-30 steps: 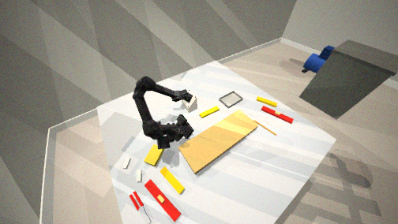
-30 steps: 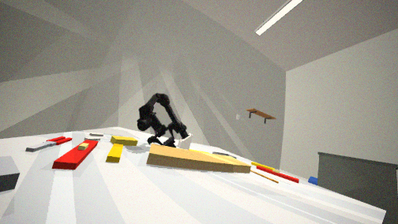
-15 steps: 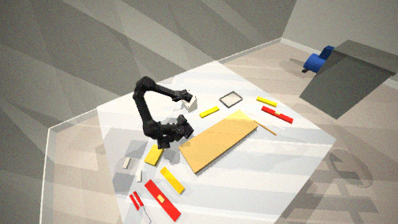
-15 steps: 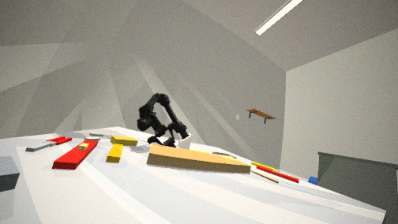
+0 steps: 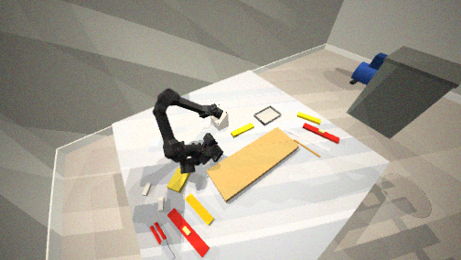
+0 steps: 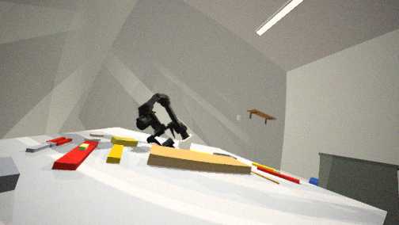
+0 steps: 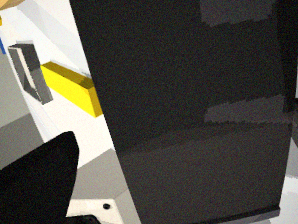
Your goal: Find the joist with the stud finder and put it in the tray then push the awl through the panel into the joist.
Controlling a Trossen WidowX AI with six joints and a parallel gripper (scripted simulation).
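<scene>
The stud finder lies 30 mm below my gripper tip, 20 mm to the left of it and 10 mm behind it. From my gripper tip the other things lie so: awl: 40 mm to the left, 40 mm below; orange pencil: 440 mm to the left, 350 mm ahead, 50 mm below; grey-framed tray: 480 mm to the left, 40 mm below, 10 mm ahead.
</scene>
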